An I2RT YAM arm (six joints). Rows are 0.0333 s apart.
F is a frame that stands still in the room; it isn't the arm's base.
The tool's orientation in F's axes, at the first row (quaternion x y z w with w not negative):
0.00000 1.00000 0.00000 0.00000
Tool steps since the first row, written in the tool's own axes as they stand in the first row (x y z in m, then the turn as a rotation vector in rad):
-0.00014 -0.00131 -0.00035 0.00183 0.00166 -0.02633
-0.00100 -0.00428 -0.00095 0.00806 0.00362 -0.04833
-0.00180 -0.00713 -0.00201 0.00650 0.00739 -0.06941
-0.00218 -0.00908 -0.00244 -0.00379 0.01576 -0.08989
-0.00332 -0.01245 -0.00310 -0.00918 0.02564 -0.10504
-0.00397 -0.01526 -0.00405 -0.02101 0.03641 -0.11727
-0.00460 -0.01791 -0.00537 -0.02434 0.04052 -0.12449
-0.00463 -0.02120 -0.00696 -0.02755 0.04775 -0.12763
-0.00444 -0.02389 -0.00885 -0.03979 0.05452 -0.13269
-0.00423 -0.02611 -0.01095 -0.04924 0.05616 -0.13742
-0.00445 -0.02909 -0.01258 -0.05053 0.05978 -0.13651
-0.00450 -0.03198 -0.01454 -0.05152 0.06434 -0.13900
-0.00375 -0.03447 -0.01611 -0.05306 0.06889 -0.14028
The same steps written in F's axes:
0.00014 -0.00131 0.00035 -0.00183 0.00166 0.02633
0.00100 -0.00428 0.00095 -0.00806 0.00362 0.04833
0.00180 -0.00713 0.00201 -0.00650 0.00739 0.06941
0.00218 -0.00908 0.00244 0.00379 0.01576 0.08989
0.00332 -0.01245 0.00310 0.00918 0.02564 0.10504
0.00397 -0.01526 0.00405 0.02101 0.03641 0.11727
0.00460 -0.01791 0.00537 0.02434 0.04052 0.12449
0.00463 -0.02120 0.00696 0.02755 0.04775 0.12763
0.00444 -0.02389 0.00885 0.03979 0.05452 0.13269
0.00423 -0.02611 0.01095 0.04924 0.05616 0.13742
0.00445 -0.02909 0.01258 0.05053 0.05978 0.13651
0.00450 -0.03198 0.01454 0.05152 0.06434 0.13900
0.00375 -0.03447 0.01611 0.05306 0.06889 0.14028

